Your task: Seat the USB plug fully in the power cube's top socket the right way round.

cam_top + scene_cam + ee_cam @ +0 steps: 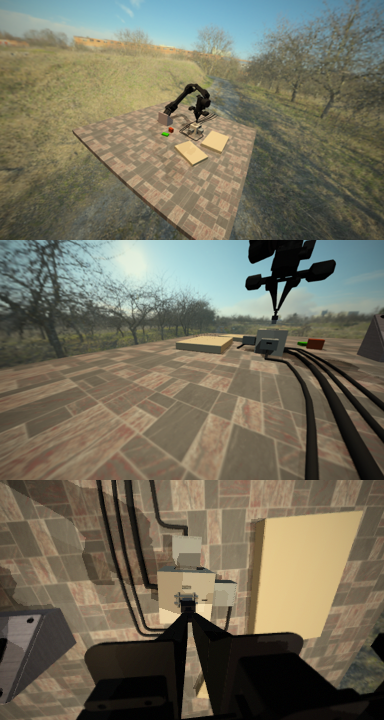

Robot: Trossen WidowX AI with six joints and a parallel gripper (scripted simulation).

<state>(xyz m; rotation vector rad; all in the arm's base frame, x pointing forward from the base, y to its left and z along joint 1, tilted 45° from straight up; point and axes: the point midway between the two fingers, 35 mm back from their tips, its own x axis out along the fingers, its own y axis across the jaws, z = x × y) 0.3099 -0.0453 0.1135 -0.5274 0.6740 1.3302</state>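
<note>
Now: gripper tip 2 cm above the USB plug. From my gripper tip the other things lie so: red block 18 cm behind, 15 cm to the right, 11 cm below; then green block 18 cm behind, 22 cm to the right, 12 cm below.
</note>
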